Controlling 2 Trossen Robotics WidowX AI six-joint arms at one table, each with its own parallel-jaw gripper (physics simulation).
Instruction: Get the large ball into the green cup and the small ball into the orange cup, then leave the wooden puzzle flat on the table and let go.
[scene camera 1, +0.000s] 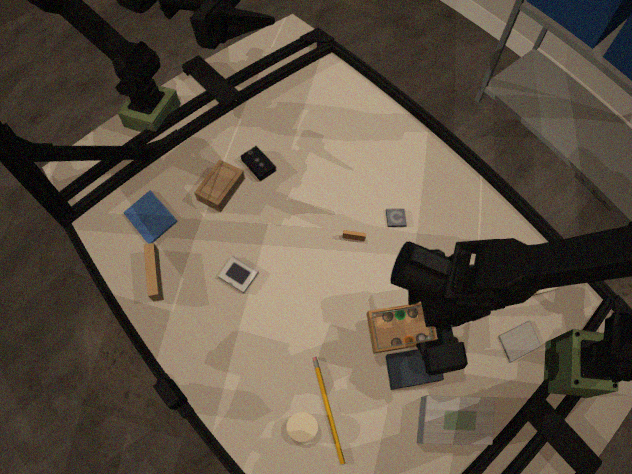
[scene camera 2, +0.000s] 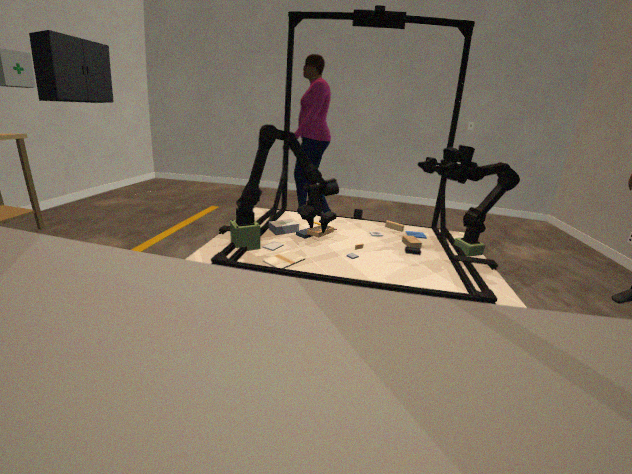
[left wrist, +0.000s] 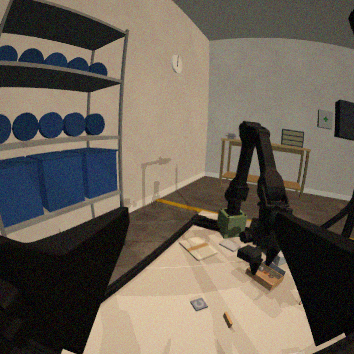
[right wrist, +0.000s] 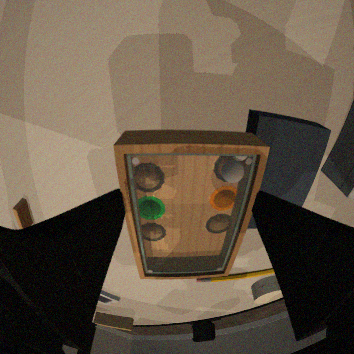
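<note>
The wooden puzzle is a glass-topped box. My right gripper is shut on its two long sides. Its exact height and tilt are hard to tell. In the right wrist view the green cup and the orange cup hold no ball. The large grey ball is at the plain cup in the upper right corner. The small ball shows partly beside it, at the end wall. My left gripper is open and empty, high off the table.
A dark blue block lies close beside the puzzle. A clear box, a yellow pencil and a pale round disc are nearby. A small wooden piece and a grey square tile lie further off.
</note>
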